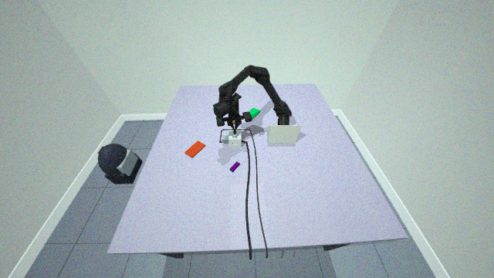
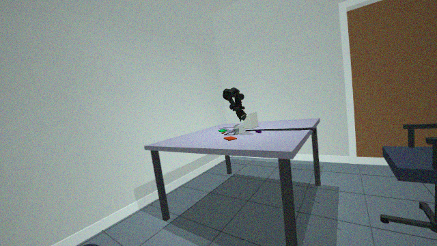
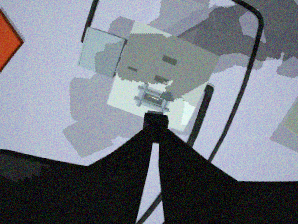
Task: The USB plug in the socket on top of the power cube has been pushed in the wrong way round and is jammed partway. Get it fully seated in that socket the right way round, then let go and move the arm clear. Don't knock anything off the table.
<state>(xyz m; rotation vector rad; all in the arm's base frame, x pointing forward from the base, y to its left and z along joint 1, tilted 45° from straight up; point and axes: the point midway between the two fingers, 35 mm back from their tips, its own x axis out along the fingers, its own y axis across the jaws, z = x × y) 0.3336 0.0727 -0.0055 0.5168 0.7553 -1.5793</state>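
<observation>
Right now the dark USB plug is 2 cm below my gripper tip. Round my gripper tip: purple block 16 cm to the left, 13 cm below, 2 cm ahead; then socket plate 7 cm below; then brown piece 20 cm to the right, 13 cm below, 3 cm behind.
</observation>
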